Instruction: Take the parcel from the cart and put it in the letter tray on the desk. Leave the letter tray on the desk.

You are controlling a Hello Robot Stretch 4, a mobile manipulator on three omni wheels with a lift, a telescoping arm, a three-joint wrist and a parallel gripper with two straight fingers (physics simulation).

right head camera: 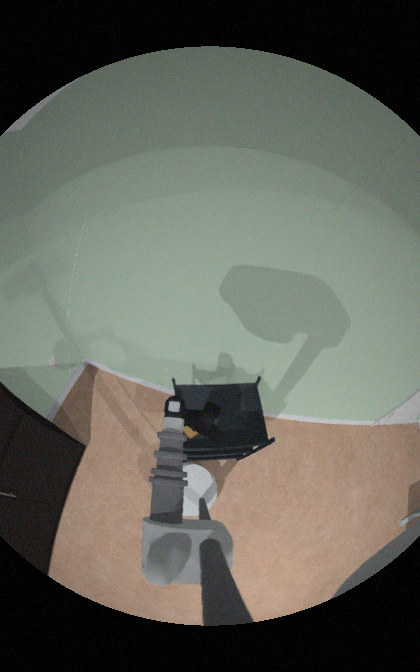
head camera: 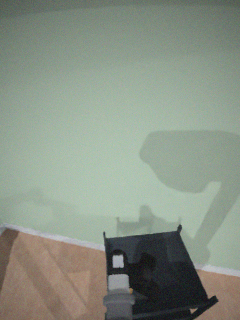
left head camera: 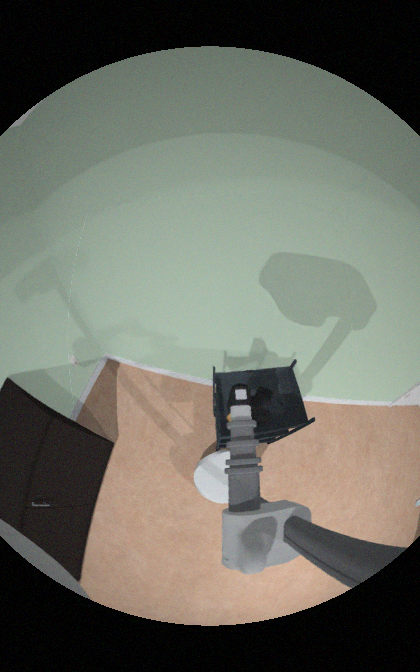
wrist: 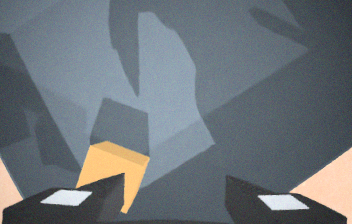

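Where they show: gripper, fingertip midpoint: [wrist: 175, 189]; robot's base, origin of the base link: [left head camera: 222, 475].
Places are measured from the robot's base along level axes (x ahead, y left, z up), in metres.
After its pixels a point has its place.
Note:
The parcel, a small orange-yellow box [head camera: 131, 290] @[z 0.684, x 0.313, y -0.059 m] [left head camera: 229, 416] @[z 0.685, x 0.320, y -0.003 m] [right head camera: 190, 432] [wrist: 110, 162] @[z 0.685, x 0.335, y -0.037 m], is on the dark cart [head camera: 172, 275] @[z 0.635, x 0.378, y -0.278 m] [left head camera: 295, 400] @[z 0.637, x 0.393, y -0.373 m] [right head camera: 245, 415] [wrist: 260, 135] @[z 0.635, x 0.278, y -0.196 m]. In the wrist view my gripper [wrist: 175, 189] @[z 0.722, x 0.293, y -0.087 m] is open wide, with no thing held between its fingers. The parcel is at the left finger, which hides its lower part; a narrow strip shows just inside that fingertip. I cannot tell whether they touch. In the head views the arm partly hides the parcel, and the fingers are not clearly seen. The letter tray does not show.
The cart stands near the green wall [head camera: 110, 125] @[z 1.270, x 0.814, y 0.024 m] [left head camera: 200, 225] @[z 1.330, x 0.836, y 0.119 m] [right head camera: 165, 225], with raised corner posts and a handle bar. A white round object [left head camera: 212, 480] @[z 0.187, x -0.026, y 0.074 m] [right head camera: 200, 487] is beside the arm below the cart. Dark brown furniture [left head camera: 60, 475] @[z 0.579, x -0.162, y 0.952 m] [right head camera: 35, 475] stands at the left.

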